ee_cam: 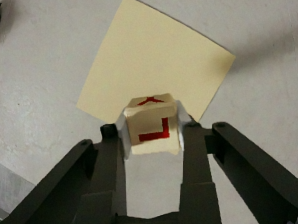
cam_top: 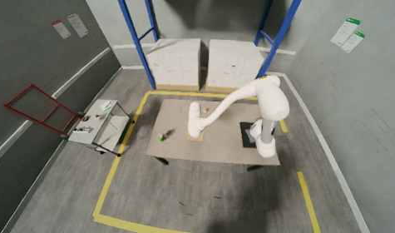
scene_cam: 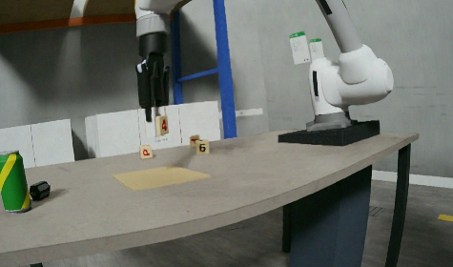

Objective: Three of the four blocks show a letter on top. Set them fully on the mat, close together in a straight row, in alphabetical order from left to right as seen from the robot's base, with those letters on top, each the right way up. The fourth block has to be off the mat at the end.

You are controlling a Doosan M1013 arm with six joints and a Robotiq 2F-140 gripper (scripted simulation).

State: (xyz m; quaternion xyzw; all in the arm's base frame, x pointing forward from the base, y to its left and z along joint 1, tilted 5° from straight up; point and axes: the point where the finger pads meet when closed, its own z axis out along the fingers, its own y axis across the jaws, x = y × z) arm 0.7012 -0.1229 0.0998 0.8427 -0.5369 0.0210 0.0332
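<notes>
My gripper is now 13 cm above the tan mat, 2 cm to the left of it and 1 cm short of it. The rest, counted from my hand: block: 45 cm behind, 39 cm to the right, 11 cm below; then small black object: 33 cm ahead, 12 cm below, 6 cm to the right; then yellow can: 41 cm ahead, 7 cm below, 2 cm to the left.
</notes>
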